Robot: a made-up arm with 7 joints. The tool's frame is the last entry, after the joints. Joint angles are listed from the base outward. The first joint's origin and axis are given. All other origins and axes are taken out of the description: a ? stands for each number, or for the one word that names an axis. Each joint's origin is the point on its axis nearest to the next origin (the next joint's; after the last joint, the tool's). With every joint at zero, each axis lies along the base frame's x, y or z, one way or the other. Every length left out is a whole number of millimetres.
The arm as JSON. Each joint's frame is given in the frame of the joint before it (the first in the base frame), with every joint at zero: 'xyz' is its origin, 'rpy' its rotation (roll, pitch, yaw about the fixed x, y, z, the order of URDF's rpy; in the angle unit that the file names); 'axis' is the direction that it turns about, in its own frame. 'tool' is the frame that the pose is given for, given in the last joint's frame.
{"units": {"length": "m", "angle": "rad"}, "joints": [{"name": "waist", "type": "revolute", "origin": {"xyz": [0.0, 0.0, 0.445], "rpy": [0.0, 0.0, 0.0]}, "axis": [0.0, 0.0, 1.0]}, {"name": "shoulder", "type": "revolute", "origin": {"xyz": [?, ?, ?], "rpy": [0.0, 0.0, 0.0]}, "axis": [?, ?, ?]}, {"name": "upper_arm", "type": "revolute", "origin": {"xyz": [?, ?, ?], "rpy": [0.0, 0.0, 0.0]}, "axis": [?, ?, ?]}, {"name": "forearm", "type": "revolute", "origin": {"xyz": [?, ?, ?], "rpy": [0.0, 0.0, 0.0]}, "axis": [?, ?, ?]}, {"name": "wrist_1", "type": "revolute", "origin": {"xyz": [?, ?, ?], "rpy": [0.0, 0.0, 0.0]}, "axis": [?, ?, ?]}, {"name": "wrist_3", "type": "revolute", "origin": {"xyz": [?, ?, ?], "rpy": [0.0, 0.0, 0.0]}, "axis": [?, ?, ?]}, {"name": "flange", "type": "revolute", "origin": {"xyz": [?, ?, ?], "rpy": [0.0, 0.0, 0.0]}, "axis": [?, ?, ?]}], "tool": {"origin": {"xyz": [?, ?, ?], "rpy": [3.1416, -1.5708, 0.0]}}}
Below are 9 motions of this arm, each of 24 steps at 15 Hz.
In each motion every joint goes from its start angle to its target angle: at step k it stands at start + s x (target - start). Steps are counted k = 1, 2, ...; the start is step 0. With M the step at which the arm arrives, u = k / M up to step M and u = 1 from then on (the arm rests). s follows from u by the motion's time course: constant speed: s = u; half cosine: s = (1 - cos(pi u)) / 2; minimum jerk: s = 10 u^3 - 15 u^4 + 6 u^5.
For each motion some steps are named. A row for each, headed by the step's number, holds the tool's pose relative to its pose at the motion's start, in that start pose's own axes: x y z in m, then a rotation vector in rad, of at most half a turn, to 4 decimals.
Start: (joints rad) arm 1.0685 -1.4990 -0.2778 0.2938 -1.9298 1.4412 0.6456
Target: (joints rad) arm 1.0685 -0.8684 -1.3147 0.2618 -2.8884 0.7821 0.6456
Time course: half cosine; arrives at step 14
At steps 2, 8, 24:
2: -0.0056 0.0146 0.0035 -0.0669 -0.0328 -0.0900
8: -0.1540 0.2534 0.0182 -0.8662 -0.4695 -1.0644
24: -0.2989 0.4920 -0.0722 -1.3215 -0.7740 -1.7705

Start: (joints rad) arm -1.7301 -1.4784 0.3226 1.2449 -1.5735 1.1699 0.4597
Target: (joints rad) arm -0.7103 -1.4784 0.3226 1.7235 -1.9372 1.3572 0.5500
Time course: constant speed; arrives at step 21
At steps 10, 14, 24:
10: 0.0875 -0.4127 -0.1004 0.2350 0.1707 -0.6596
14: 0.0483 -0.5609 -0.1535 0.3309 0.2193 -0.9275
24: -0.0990 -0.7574 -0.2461 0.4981 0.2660 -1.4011

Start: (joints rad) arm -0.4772 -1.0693 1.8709 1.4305 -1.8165 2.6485 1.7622
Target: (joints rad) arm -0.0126 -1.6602 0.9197 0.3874 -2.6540 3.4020 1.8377
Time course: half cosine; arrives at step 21
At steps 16, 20, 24:
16: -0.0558 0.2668 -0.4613 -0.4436 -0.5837 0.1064
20: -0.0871 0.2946 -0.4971 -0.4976 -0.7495 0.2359
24: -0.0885 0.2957 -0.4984 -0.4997 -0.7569 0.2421

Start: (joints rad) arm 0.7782 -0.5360 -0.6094 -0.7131 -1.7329 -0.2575 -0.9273
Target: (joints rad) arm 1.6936 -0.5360 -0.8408 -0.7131 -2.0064 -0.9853 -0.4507
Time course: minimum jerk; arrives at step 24
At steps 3, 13, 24:
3: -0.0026 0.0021 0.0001 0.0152 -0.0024 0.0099
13: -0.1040 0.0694 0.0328 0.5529 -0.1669 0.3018
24: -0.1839 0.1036 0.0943 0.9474 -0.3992 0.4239

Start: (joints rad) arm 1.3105 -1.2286 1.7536 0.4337 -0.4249 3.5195 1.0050
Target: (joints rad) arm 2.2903 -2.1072 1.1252 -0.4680 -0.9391 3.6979 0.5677
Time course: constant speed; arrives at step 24
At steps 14, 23, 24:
14: 0.3395 -0.0004 -0.2784 0.2091 -0.6455 -0.4158
23: 0.4616 -0.1080 -0.3820 0.4230 -1.0991 -0.2203
24: 0.4691 -0.1219 -0.3907 0.4490 -1.1375 -0.1754

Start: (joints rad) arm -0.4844 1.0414 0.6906 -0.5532 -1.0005 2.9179 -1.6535
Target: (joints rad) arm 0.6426 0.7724 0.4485 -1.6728 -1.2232 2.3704 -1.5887
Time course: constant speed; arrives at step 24
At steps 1, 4, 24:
1: -0.0400 0.0031 -0.0078 0.0222 0.0024 -0.0745
4: -0.1534 0.0280 -0.0321 0.0931 0.0082 -0.2967
24: -0.4736 0.5003 -0.1246 0.6015 -0.0240 -1.7269

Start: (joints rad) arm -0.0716 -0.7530 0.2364 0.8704 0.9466 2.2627 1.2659
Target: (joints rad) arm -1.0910 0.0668 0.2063 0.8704 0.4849 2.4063 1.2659
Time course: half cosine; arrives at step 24
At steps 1, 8, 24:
1: 0.0002 -0.0043 0.0009 0.0066 -0.0005 -0.0013
8: 0.0072 -0.2533 0.0063 0.3860 -0.0259 -0.1049
24: -0.1647 -0.7263 -0.3918 1.4597 -0.1042 -0.7774

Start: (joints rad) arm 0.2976 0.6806 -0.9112 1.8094 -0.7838 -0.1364 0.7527
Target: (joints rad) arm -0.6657 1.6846 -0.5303 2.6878 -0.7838 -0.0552 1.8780
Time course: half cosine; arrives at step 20
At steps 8, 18, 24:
8: -0.0976 0.1675 0.0861 0.1366 -0.0629 0.4873
18: -0.3896 0.2647 0.1645 0.3250 0.0722 1.4381
24: -0.3999 0.2628 0.1674 0.3309 0.0837 1.4771

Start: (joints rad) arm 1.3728 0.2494 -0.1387 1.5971 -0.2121 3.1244 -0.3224
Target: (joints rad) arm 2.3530 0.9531 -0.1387 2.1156 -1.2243 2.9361 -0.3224
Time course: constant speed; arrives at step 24
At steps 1, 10, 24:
1: 0.0090 -0.0057 0.0078 0.0260 0.0163 0.0369
10: 0.0946 -0.0278 0.0544 0.2333 0.2198 0.3280
24: 0.2019 0.0134 0.0312 0.4138 0.6949 0.5969

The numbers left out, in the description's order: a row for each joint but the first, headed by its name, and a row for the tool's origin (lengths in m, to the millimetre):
shoulder: xyz 0.0 -0.079 0.0, axis 0.0 -1.0 0.0
upper_arm: xyz 0.0 0.0 0.424, axis 0.0 0.0 1.0
forearm: xyz 0.015 0.047 0.0, axis 0.0 1.0 0.0
wrist_1: xyz -0.019 0.0 0.457, axis 0.0 0.0 1.0
wrist_3: xyz 0.0 -0.116 0.0, axis 0.0 -1.0 0.0
flange: xyz 0.015 0.0 0.111, axis 1.0 0.0 0.0
tool: xyz 0.0 0.0 0.0

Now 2 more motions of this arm.
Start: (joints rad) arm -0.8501 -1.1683 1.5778 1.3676 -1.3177 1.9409 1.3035
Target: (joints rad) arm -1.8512 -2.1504 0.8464 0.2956 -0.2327 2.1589 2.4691
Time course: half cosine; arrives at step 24
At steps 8, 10, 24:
8: 0.1993 0.2018 -0.3197 -0.1521 0.6904 0.4538
10: 0.2254 0.2604 -0.5177 -0.1111 1.0449 0.6165
24: -0.2806 0.2534 -1.2812 1.0890 2.4366 0.4713

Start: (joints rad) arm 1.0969 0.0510 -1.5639 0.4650 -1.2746 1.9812 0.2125
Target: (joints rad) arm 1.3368 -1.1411 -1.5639 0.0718 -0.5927 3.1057 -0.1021
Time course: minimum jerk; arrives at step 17
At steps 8, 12, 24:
8: 0.3829 -0.1496 -0.0683 0.0743 1.0600 0.0729
12: 0.6306 -0.2739 -0.2559 -0.0200 1.9915 0.3321
24: 0.7030 -0.3213 -0.3482 -0.1038 2.3198 0.5146

